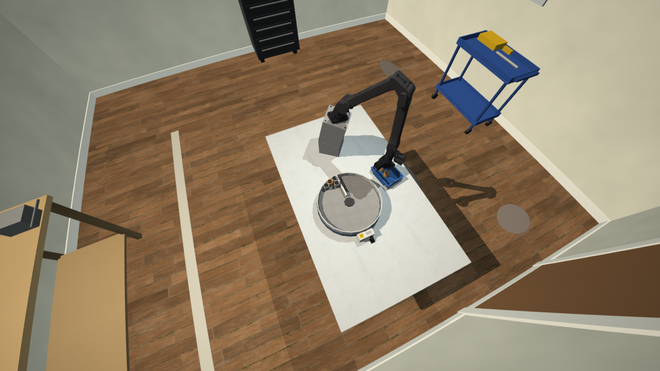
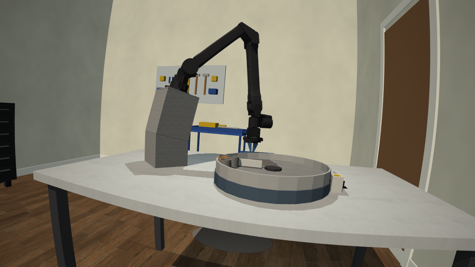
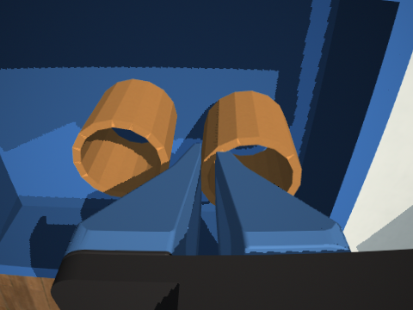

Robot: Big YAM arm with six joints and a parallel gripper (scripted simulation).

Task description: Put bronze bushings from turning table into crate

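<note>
Right now my hand is 3 cm short of the blue crate and 2 cm above it. From my hand the other things lie so: round grey turning table: 13 cm ahead, 35 cm to the right, 1 cm above.
</note>
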